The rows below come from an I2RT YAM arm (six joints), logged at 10 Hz.
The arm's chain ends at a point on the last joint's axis. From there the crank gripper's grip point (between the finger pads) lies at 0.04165 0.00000 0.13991 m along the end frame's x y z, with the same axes.
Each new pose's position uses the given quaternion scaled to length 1; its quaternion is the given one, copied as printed.
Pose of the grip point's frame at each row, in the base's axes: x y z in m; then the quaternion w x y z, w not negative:
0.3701, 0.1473, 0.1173, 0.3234, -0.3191, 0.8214, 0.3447
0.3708, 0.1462, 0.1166, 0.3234, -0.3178, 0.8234, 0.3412
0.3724, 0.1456, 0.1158, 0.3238, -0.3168, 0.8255, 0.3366
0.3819, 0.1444, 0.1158, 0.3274, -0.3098, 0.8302, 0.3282
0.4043, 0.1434, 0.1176, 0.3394, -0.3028, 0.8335, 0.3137
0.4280, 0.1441, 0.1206, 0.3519, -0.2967, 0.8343, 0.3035
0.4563, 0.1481, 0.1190, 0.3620, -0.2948, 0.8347, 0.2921
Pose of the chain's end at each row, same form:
0.3510, 0.0517, 0.2260, 0.3234, -0.3191, 0.8214, 0.3447
0.3512, 0.0514, 0.2259, 0.3234, -0.3178, 0.8234, 0.3412
0.3520, 0.0518, 0.2258, 0.3238, -0.3168, 0.8255, 0.3366
0.3590, 0.0523, 0.2267, 0.3274, -0.3098, 0.8302, 0.3282
0.3761, 0.0536, 0.2292, 0.3394, -0.3028, 0.8335, 0.3137
0.3950, 0.0558, 0.2320, 0.3519, -0.2967, 0.8343, 0.3035
0.4193, 0.0617, 0.2307, 0.3620, -0.2948, 0.8347, 0.2921

